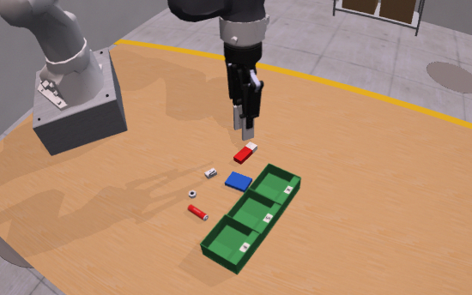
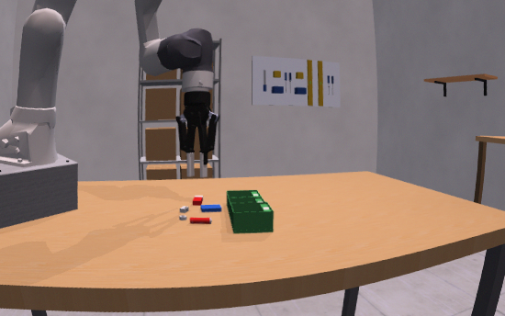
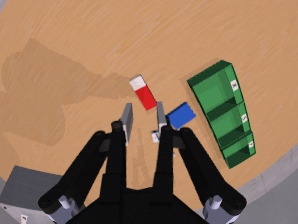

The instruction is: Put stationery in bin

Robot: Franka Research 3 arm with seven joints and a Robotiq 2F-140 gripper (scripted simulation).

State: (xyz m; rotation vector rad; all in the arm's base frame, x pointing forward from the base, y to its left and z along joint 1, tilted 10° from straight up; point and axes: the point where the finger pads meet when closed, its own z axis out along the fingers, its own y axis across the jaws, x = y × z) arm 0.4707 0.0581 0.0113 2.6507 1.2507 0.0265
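Right now my hand is 1 cm to the right of the eraser and 10 cm above it. From my hand the other things lie so: flat blue block: 2 cm ahead, 9 cm to the right, 10 cm below; metal nut: 6 cm behind, 16 cm to the right, 10 cm below; white sharpener-like piece: 5 cm behind, 9 cm to the right, 10 cm below.
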